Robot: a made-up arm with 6 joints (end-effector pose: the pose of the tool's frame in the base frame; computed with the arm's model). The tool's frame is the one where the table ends. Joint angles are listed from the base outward.
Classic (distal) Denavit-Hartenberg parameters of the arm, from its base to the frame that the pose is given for. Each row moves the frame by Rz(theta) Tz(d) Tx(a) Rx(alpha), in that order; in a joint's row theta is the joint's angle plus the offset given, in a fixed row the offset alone. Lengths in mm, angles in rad.
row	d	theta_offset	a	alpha
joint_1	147	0	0	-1.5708
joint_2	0	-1.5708	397	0
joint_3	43.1	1.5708	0	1.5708
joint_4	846.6	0	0	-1.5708
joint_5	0	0	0	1.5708
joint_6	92.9	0	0	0
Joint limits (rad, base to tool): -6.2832..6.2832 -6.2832..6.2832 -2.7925..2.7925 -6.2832..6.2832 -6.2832..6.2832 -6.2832..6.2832
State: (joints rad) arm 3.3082 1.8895 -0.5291 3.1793 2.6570 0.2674
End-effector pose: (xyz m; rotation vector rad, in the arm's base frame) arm -1.0932 -0.2259 0.2245 0.0289 1.3048 0.3539
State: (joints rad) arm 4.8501 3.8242 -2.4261 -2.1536 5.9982 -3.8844
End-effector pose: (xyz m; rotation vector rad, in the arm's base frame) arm 0.1568 -0.6586 -0.0144 1.0489 1.2213 -0.7622
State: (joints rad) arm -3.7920 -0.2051 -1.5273 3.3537 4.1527 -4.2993
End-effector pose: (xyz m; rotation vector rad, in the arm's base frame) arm 0.6643 -0.5804 0.4834 -0.3564 -0.3128 1.2350
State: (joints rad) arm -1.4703 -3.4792 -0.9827 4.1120 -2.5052 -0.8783
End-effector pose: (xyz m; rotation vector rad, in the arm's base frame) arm 0.1756 -0.8583 -0.4491 -1.7152 0.1479 -0.4923
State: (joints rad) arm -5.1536 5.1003 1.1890 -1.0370 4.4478 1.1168
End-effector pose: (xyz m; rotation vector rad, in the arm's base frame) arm -0.2830 -0.3176 1.1197 -0.9435 -1.6706 0.8414
